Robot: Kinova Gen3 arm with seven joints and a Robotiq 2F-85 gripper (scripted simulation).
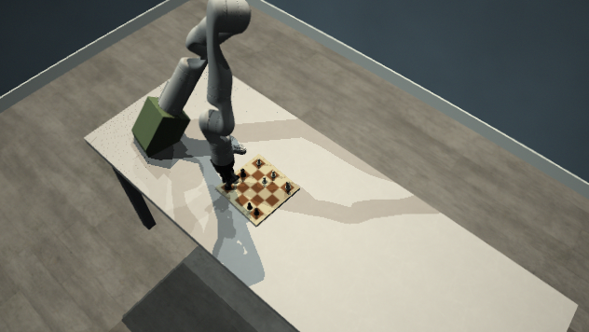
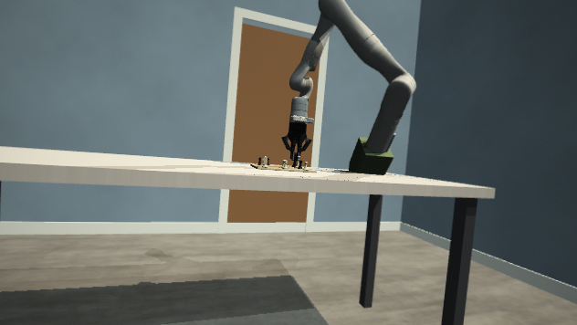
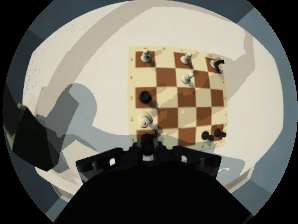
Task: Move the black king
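The black king lies 1 cm below my hand. Round my hand: chessboard (7 cm ahead, 9 cm to the left, 5 cm below).
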